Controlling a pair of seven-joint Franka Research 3 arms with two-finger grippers.
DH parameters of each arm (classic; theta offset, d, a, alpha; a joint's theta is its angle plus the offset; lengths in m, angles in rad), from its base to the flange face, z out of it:
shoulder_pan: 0 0.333 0 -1.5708
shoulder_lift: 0 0 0 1.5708
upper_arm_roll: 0 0.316 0.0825 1.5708
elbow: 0 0 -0.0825 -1.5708
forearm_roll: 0 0.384 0 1.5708
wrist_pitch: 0 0 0.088 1.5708
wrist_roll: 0 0.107 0 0
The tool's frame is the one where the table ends.
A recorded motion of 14 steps. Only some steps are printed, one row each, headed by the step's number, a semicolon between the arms.
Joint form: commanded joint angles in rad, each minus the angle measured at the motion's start. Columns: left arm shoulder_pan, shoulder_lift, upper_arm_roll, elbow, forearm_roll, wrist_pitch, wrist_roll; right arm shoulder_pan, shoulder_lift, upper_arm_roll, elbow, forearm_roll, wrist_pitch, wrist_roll.
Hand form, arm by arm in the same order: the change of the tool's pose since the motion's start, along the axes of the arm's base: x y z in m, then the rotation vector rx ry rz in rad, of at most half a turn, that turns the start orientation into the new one. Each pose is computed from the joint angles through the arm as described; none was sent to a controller.
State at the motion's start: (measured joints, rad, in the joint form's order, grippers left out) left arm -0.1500 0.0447 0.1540 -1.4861 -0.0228 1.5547 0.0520; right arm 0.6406 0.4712 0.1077 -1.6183 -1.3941 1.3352 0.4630
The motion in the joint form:
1: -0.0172 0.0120 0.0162 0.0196 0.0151 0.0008 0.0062; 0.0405 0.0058 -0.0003 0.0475 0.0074 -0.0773 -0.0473
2: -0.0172 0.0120 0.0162 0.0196 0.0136 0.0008 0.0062; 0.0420 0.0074 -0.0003 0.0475 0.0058 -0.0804 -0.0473
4: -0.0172 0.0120 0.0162 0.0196 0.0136 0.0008 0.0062; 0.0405 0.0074 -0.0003 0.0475 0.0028 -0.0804 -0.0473
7: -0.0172 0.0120 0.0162 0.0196 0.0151 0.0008 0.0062; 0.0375 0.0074 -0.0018 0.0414 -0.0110 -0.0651 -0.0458
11: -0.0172 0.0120 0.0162 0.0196 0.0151 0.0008 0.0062; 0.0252 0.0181 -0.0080 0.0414 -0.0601 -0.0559 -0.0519
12: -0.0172 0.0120 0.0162 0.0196 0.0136 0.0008 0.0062; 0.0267 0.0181 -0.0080 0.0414 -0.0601 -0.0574 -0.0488
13: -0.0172 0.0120 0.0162 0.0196 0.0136 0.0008 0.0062; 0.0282 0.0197 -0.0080 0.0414 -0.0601 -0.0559 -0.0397
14: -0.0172 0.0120 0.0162 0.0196 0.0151 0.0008 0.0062; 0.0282 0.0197 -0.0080 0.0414 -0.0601 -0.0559 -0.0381
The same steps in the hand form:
1: 0.0038 0.0002 0.0026 0.0180 -0.0087 -0.0067; -0.0112 0.0172 0.0190 -0.0242 0.0051 -0.0284
2: 0.0038 0.0000 0.0026 0.0165 -0.0087 -0.0068; -0.0117 0.0178 0.0183 -0.0277 0.0048 -0.0289
4: 0.0038 0.0000 0.0026 0.0165 -0.0087 -0.0068; -0.0110 0.0170 0.0186 -0.0295 0.0029 -0.0291
7: 0.0038 0.0002 0.0026 0.0180 -0.0087 -0.0067; -0.0087 0.0163 0.0169 -0.0349 -0.0011 -0.0136
11: 0.0038 0.0002 0.0026 0.0180 -0.0087 -0.0067; 0.0014 0.0096 0.0152 -0.0726 -0.0185 -0.0006
12: 0.0038 0.0000 0.0026 0.0165 -0.0087 -0.0068; 0.0008 0.0103 0.0153 -0.0720 -0.0217 -0.0005
13: 0.0038 0.0000 0.0026 0.0165 -0.0087 -0.0068; 0.0005 0.0114 0.0142 -0.0683 -0.0284 0.0020
14: 0.0038 0.0002 0.0026 0.0180 -0.0087 -0.0067; 0.0005 0.0114 0.0142 -0.0677 -0.0298 0.0019

